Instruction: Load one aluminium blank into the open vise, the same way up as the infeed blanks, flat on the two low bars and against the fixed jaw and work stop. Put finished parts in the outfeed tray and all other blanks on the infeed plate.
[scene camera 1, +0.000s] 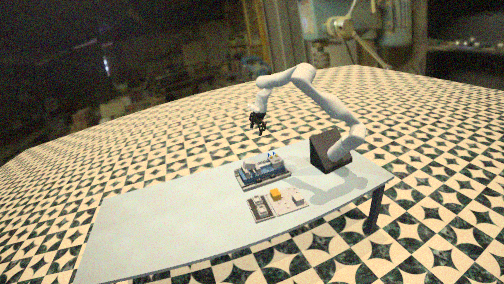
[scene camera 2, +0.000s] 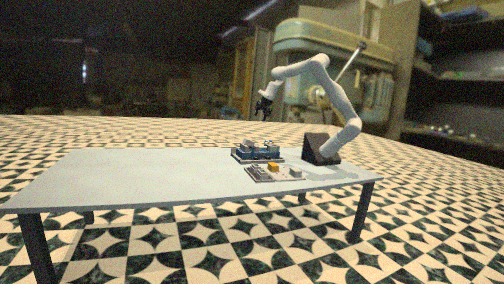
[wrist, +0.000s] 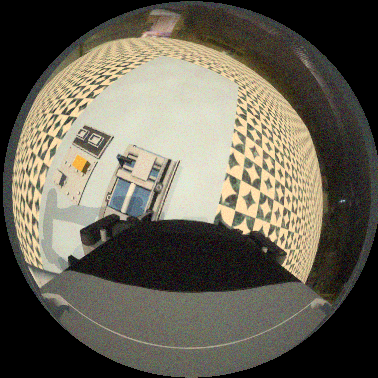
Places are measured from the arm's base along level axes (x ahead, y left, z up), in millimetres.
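Where they show: gripper, fingertip midpoint: (scene camera 1: 255, 131) (scene camera 2: 258, 118); arm's base, origin of the base link: (scene camera 1: 333, 154) (scene camera 2: 324, 152).
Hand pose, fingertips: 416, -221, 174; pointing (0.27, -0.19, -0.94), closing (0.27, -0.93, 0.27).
Observation:
Things, the pixels of their top centre, and the offset from my fingertips, as dx, dy, dz. Level surfaces: height alone.
- vise, middle of its top: (wrist: 131, 190) (scene camera 1: 260, 162) (scene camera 2: 258, 144) +23, +106, -153
- pale infeed plate, middle of its top: (wrist: 71, 171) (scene camera 1: 286, 199) (scene camera 2: 283, 172) -25, +389, -244
- grey block, middle of its top: (wrist: 56, 175) (scene camera 1: 297, 196) (scene camera 2: 295, 169) -71, +434, -208
- orange block, middle of its top: (wrist: 78, 162) (scene camera 1: 275, 192) (scene camera 2: 273, 164) +19, +344, -208
- pale table, its level: dz -252
My gripper (scene camera 1: 256, 131) (scene camera 2: 260, 117) (wrist: 183, 224) is open and empty, high above the table near the vise. The vise (scene camera 1: 262, 172) (scene camera 2: 257, 153) (wrist: 121, 196) is blue and grey; its near end is partly hidden by the gripper in the wrist view, and a light strip crosses its blue middle. The pale infeed plate (scene camera 1: 286, 204) (wrist: 75, 182) bears a grey block (scene camera 1: 298, 200) (scene camera 2: 295, 172) (wrist: 61, 178) and an orange block (scene camera 1: 275, 194) (scene camera 2: 273, 167) (wrist: 80, 163). The dark outfeed tray (scene camera 1: 253, 210) (wrist: 103, 146) holds two light square parts. Fine details are too small to tell.
The vise stands on the pale table (scene camera 1: 165, 220) (scene camera 2: 135, 175) (wrist: 165, 105), behind the plate and tray in the scene views. The arm's dark wedge-shaped base (scene camera 1: 325, 152) (scene camera 2: 315, 148) stands to the right of the vise. Small blue uprights (scene camera 1: 271, 154) rise at the vise's right end.

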